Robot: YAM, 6 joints.
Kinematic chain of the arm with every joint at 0, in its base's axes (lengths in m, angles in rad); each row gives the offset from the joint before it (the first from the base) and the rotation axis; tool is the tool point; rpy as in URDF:
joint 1: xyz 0 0 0.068 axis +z
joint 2: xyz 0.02 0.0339 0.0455 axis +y
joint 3: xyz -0.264 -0.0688 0 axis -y
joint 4: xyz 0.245 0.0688 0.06 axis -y
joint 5: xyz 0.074 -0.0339 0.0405 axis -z
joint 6: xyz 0.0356 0 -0.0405 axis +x
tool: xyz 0 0 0 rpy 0 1.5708 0
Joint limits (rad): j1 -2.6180..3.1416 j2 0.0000..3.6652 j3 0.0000..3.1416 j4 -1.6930..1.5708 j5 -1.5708..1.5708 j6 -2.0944..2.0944
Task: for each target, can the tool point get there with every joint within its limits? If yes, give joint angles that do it. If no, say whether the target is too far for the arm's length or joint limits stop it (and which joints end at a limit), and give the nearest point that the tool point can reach.
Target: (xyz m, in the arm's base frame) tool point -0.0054 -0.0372 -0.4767
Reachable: no: joint limits stop it (at a limit: joint 2) | nearest point -0.0140 -0.0962 -0.3472 | short by 0.143 m
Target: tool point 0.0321 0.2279 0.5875
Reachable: yes | joints -1.7218 0.5881 1.7394 1.1802 0.0708 -0.3501
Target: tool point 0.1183 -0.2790 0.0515
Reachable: yes | joints -1.0814 1.9975 0.6456 0.4542 0.8500 -0.1022
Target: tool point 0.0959 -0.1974 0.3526
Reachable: yes | joints -1.2553 1.0767 1.0722 -0.5889 -0.9973 1.3722
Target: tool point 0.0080 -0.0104 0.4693
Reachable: yes | joints 1.4635 0.3660 0.7841 0.9903 0.2574 -1.6276
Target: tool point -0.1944 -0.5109 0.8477
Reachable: no: too far | nearest point -0.1368 -0.3596 0.6220 | short by 0.278 m
